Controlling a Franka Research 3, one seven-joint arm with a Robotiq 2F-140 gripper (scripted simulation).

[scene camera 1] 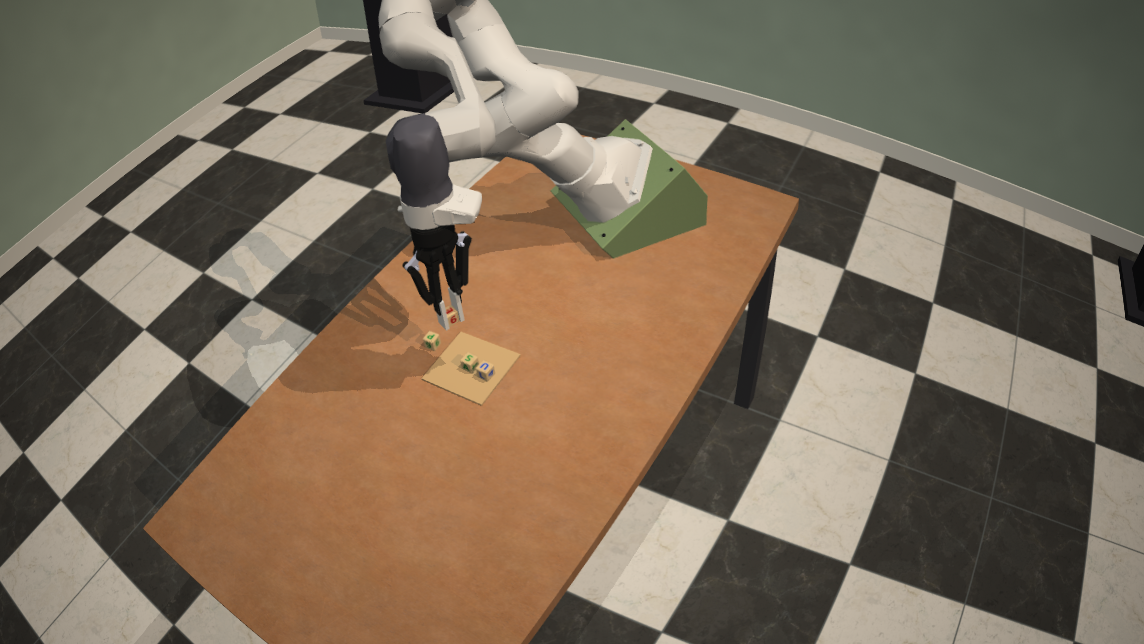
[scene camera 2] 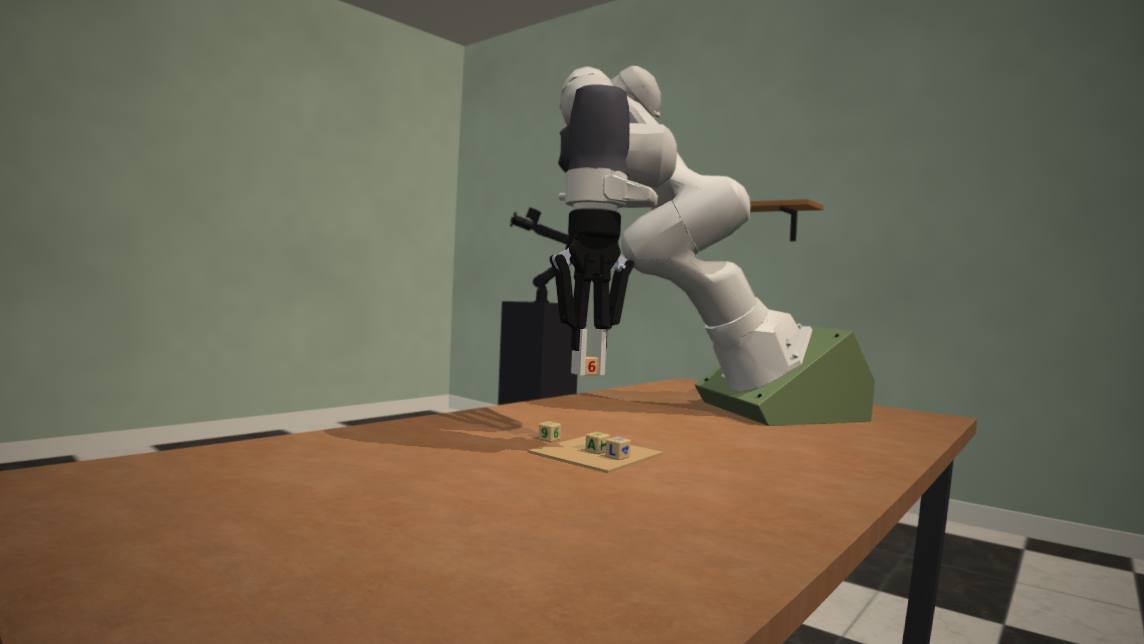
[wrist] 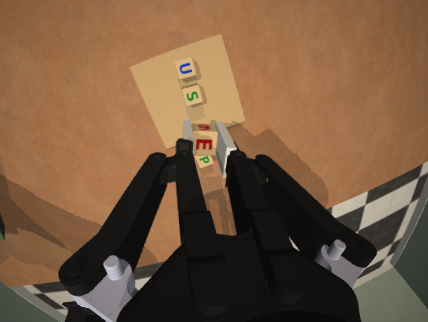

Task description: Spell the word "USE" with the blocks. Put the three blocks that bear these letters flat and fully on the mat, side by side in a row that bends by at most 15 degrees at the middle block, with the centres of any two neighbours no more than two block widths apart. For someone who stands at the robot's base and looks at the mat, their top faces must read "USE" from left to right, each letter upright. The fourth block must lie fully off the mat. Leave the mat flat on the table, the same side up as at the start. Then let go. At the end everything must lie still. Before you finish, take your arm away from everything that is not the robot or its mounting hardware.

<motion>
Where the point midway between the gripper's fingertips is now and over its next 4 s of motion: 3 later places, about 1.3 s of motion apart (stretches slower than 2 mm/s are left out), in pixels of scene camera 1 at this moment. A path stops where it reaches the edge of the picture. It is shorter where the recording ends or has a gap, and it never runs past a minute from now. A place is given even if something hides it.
My gripper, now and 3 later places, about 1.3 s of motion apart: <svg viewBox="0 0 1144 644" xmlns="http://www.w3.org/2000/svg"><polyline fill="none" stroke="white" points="451,321 447,327 455,356 455,357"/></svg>
</motion>
